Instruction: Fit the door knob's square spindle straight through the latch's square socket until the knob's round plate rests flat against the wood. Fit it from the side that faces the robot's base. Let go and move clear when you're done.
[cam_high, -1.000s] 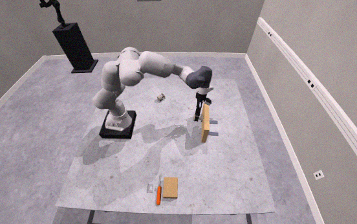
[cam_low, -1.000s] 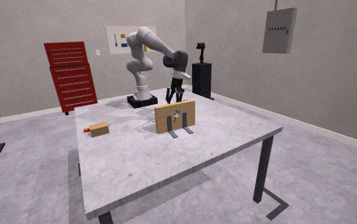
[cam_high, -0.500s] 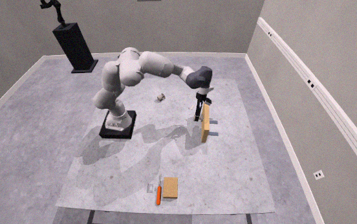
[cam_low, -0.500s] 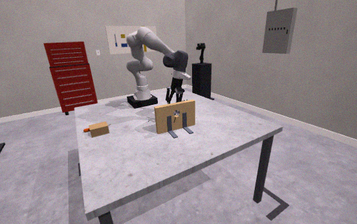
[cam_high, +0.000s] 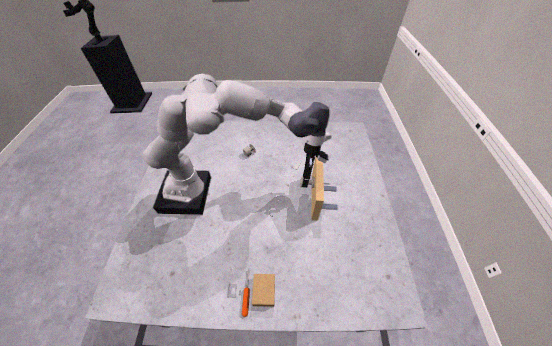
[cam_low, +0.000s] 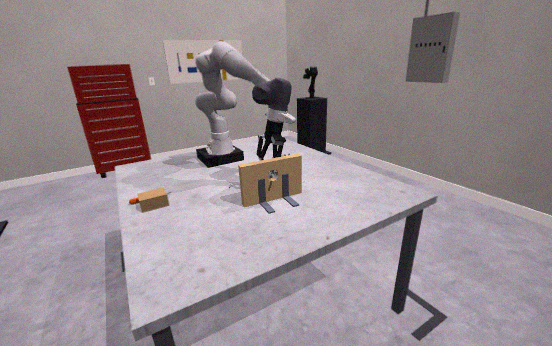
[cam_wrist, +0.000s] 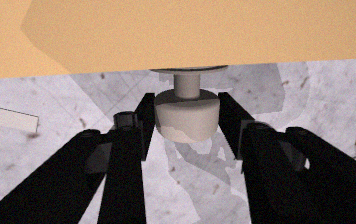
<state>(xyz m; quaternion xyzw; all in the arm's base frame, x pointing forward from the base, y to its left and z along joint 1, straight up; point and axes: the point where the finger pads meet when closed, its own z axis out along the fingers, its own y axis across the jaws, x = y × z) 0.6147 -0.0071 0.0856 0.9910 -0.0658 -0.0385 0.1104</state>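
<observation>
Right now my hand is 6 cm short of the latch socket, 1 cm to the left of it and 2 cm above it. Round my hand: wooden block 21 cm behind, 50 cm to the right, 12 cm below; upright wooden panel 6 cm ahead, 1 cm to the right, 4 cm below; pale chip 2 cm behind, 21 cm to the left, 15 cm below.
</observation>
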